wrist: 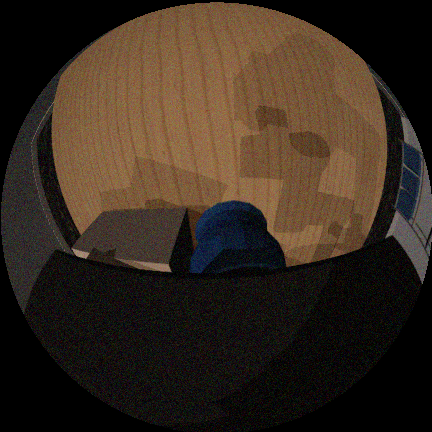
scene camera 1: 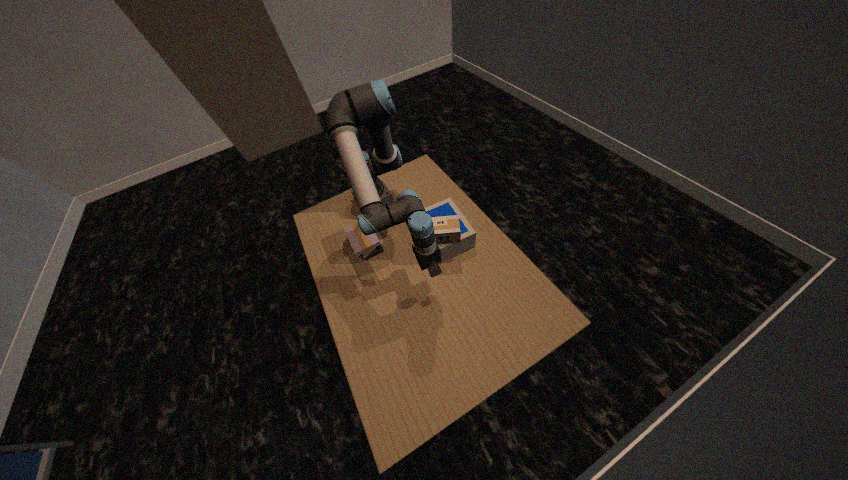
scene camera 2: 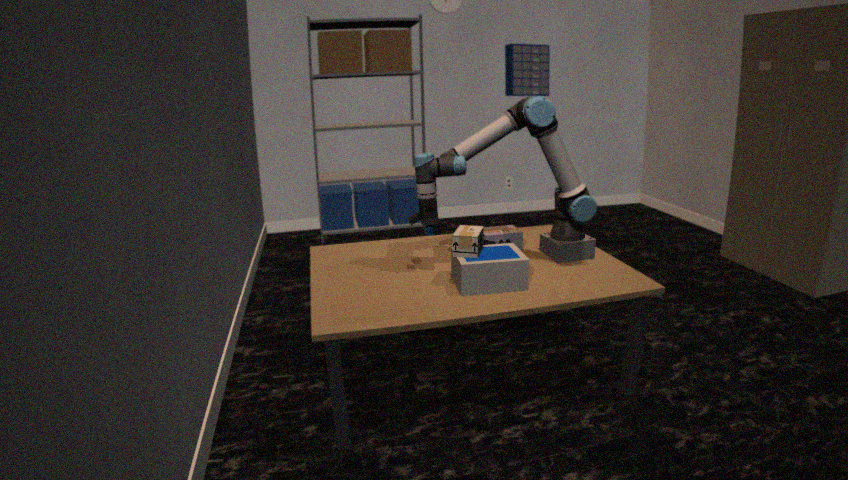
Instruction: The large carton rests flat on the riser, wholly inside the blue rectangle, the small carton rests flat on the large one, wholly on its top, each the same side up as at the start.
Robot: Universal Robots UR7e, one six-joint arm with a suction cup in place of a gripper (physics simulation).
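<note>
The large carton (scene camera 1: 355, 242) (scene camera 2: 511, 239), pinkish with a tan top, lies on the table beyond the riser in scene camera 2. The small carton (scene camera 1: 446, 227) (scene camera 2: 467, 241), tan-topped with up arrows, sits on one edge of the grey-white riser (scene camera 1: 462, 246) (scene camera 2: 493, 277) (wrist: 135, 232). It covers part of the blue rectangle (scene camera 1: 441, 209) (scene camera 2: 501, 253) and seems to reach over the riser's edge. My suction cup (scene camera 2: 429, 229) (wrist: 232, 230) hangs in free air beside the riser, above the table, with nothing on it. The arm's tool hides the cup in scene camera 1.
The wooden table (scene camera 1: 493, 356) (scene camera 2: 368, 309) (wrist: 175, 100) carries the arm's base (scene camera 2: 567, 246) near the large carton. A shelf unit (scene camera 2: 315, 148) with blue bins stands behind, and a tall cabinet (scene camera 2: 779, 166) stands at the right. Arm shadows fall across the table.
</note>
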